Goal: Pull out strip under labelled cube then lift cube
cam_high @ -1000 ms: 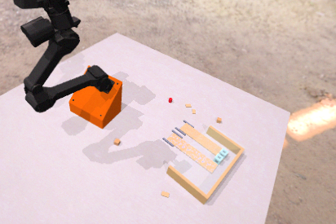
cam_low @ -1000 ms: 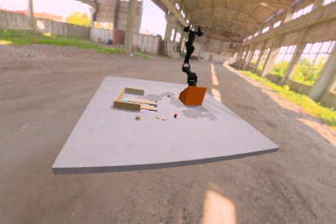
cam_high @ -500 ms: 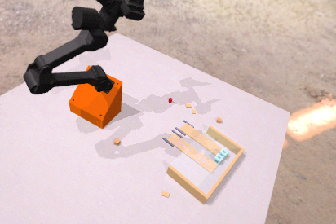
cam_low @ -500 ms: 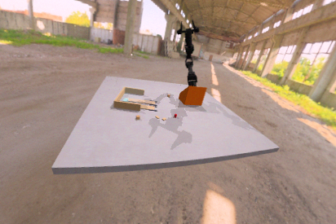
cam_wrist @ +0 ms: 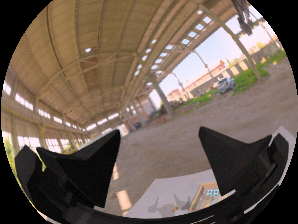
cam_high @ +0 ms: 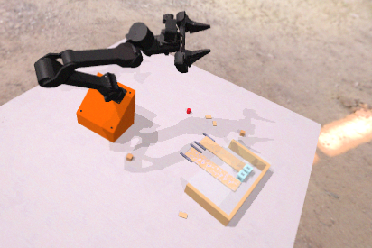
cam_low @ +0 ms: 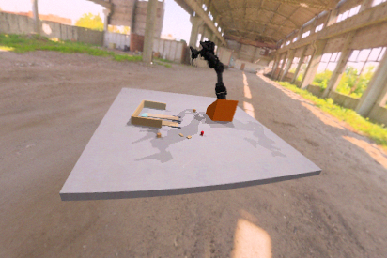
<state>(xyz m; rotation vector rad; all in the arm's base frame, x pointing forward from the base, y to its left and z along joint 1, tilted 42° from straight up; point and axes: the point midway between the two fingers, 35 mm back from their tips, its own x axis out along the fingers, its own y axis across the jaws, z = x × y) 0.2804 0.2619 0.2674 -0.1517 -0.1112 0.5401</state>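
My gripper tip is now 520 mm above the red cube, 230 mm to the right of it and 100 mm past it. The rest, counted from my gripper tip: tan chip 530 mm below, 240 mm to the right, 150 mm ahead.
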